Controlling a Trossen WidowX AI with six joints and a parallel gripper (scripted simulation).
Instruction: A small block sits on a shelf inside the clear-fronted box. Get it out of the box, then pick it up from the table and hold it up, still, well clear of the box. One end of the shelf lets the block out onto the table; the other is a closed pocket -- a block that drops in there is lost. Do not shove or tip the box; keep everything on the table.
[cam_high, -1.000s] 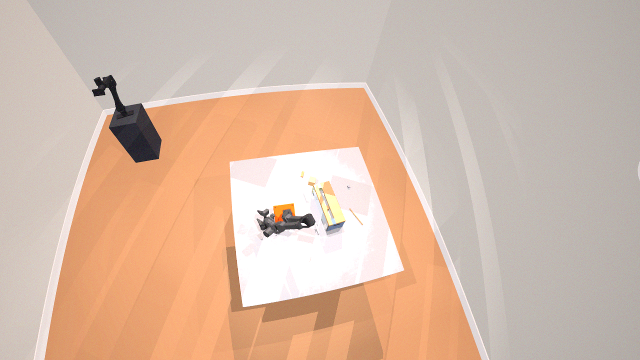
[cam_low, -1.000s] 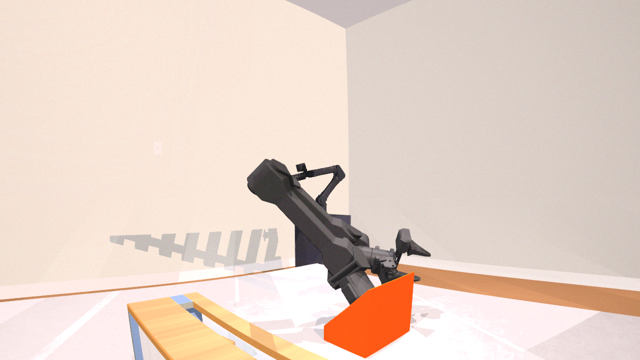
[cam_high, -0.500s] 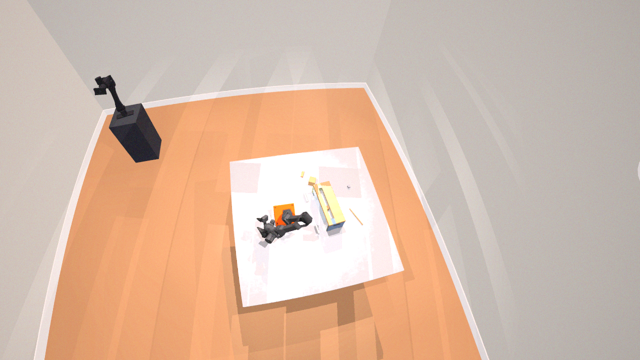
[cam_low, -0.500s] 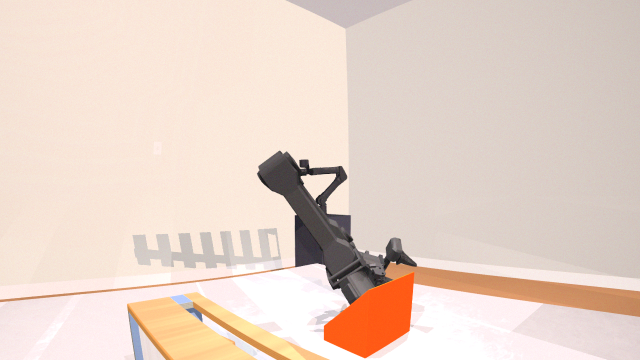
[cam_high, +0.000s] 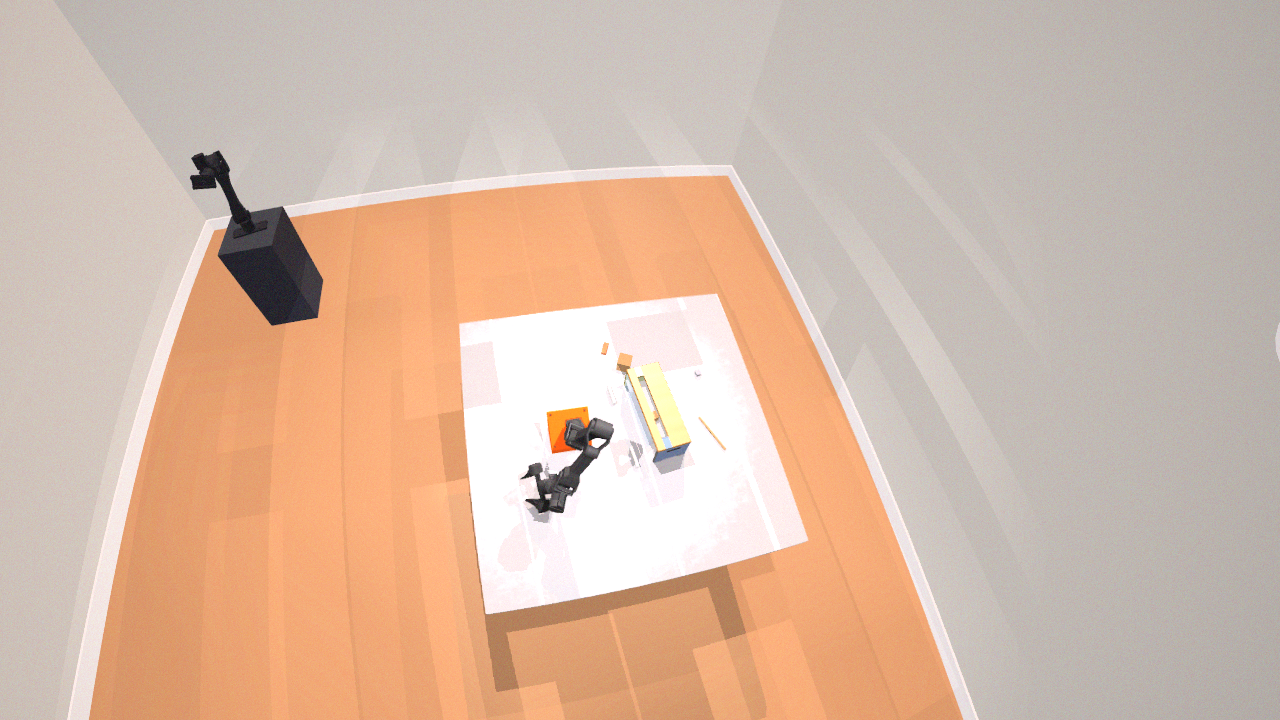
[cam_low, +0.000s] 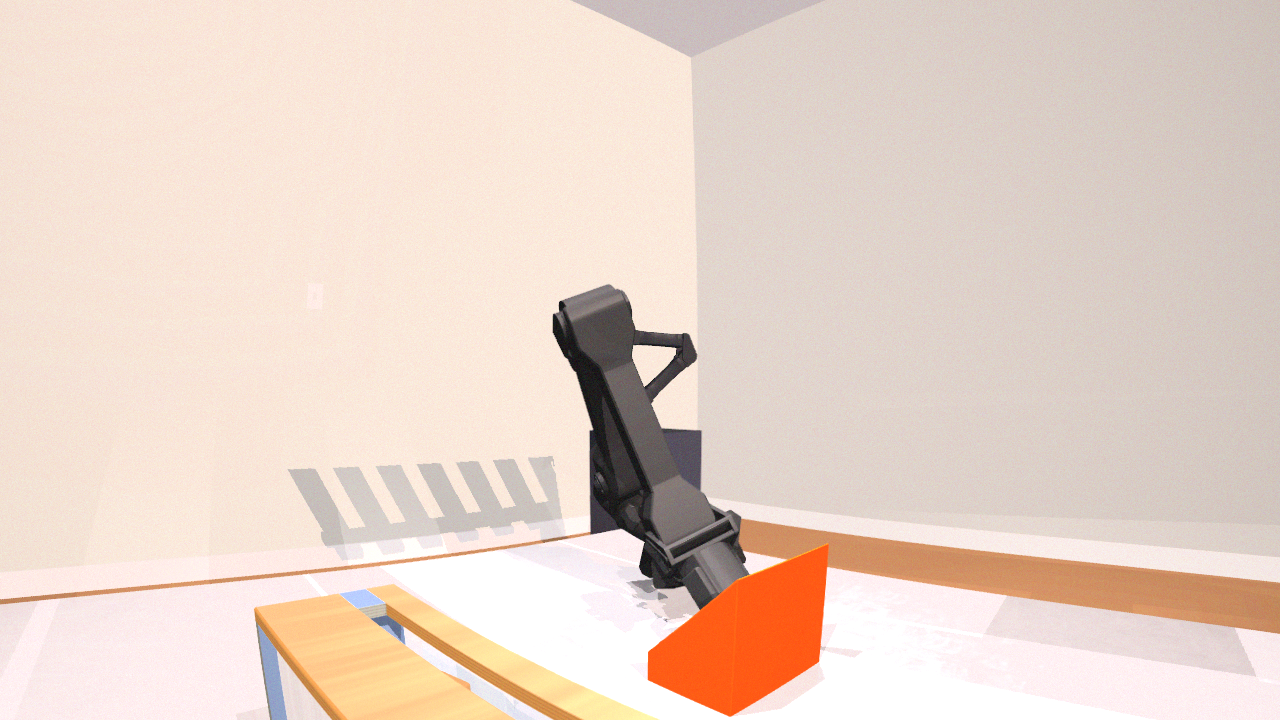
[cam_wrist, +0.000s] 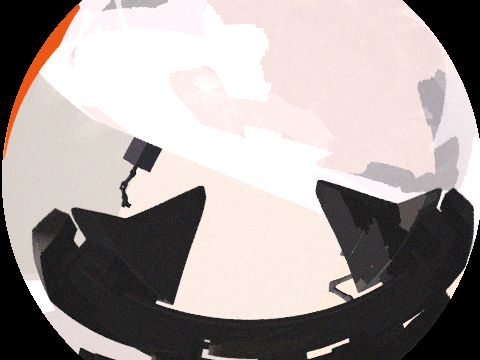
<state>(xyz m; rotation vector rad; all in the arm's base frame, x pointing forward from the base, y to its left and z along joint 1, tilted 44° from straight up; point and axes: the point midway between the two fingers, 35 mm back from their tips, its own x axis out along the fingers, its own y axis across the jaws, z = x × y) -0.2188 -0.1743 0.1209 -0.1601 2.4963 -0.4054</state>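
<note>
Now: gripper tip 560 mm short of the clear-fronted box, 210 mm to the right of it and 20 mm below it. Also, from my gripper tip: tan block: 570 mm ahead, 190 mm to the left, 50 mm above; then thin orange stick: 820 mm ahead, 90 mm to the left, 40 mm below.
</note>
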